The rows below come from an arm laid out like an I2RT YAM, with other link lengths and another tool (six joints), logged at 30 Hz.
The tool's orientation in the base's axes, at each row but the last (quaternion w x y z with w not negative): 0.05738 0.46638 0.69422 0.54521; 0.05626 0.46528 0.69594 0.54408; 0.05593 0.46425 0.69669 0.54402; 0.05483 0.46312 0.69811 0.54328; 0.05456 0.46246 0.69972 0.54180; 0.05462 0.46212 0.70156 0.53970; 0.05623 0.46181 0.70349 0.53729; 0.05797 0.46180 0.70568 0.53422; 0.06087 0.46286 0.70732 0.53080; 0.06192 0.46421 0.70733 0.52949; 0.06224 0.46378 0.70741 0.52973; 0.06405 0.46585 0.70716 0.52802
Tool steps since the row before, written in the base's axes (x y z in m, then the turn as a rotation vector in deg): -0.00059 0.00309 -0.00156 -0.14 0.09 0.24; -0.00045 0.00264 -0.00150 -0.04 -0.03 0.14; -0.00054 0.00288 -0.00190 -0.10 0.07 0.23; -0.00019 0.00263 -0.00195 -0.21 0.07 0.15; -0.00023 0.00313 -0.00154 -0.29 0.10 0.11; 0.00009 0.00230 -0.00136 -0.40 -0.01 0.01; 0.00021 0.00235 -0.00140 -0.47 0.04 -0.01; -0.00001 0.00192 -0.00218 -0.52 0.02 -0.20; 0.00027 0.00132 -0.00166 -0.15 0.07 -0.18; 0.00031 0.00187 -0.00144 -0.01 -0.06 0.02; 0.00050 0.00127 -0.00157 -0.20 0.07 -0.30; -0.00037 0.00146 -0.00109 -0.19 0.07 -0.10
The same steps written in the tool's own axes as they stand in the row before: 0.00185 -0.00170 0.00245 0.25 0.11 -0.11; 0.00148 -0.00154 0.00220 0.06 0.09 -0.10; 0.00153 -0.00192 0.00248 0.20 0.13 -0.10; 0.00113 -0.00174 0.00254 0.23 0.00 -0.13; 0.00169 -0.00143 0.00271 0.28 -0.08 -0.14; 0.00100 -0.00107 0.00224 0.22 -0.23 -0.24; 0.00097 -0.00102 0.00236 0.29 -0.29 -0.24; 0.00048 -0.00176 0.00226 0.23 -0.47 -0.20; 0.00012 -0.00117 0.00179 0.06 -0.23 0.04; 0.00059 -0.00096 0.00209 -0.03 0.01 -0.06; 0.00000 -0.00096 0.00184 0.04 -0.36 0.06; 0.00083 -0.00109 0.00126 0.12 -0.19 -0.02
